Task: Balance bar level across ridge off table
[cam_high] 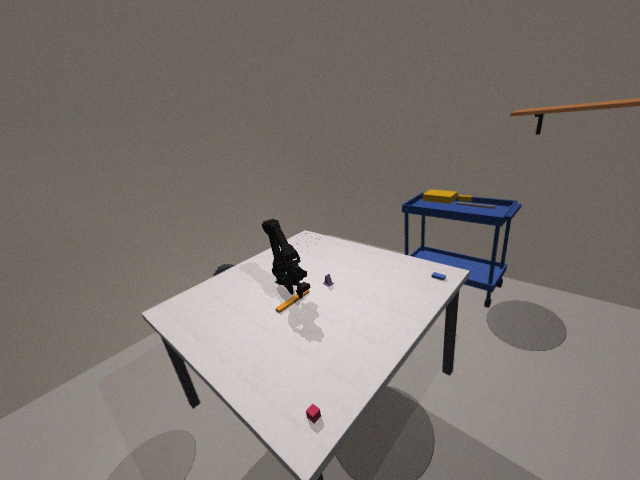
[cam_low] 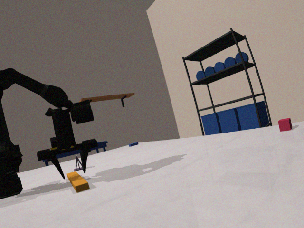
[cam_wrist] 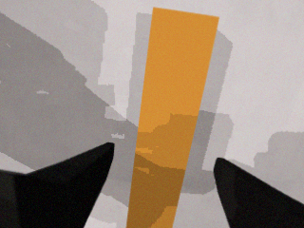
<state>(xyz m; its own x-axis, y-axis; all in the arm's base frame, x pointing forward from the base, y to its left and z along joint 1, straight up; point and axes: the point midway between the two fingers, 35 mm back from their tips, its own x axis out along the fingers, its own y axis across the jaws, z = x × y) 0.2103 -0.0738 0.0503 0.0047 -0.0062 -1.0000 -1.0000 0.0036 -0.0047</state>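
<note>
Now: gripper tip 3 cm to the left of the orange bar and 1 cm above it. Round my gripper tip: blue block: 53 cm ahead, 57 cm to the left, 1 cm below; red cube: 53 cm ahead, 43 cm to the right.
</note>
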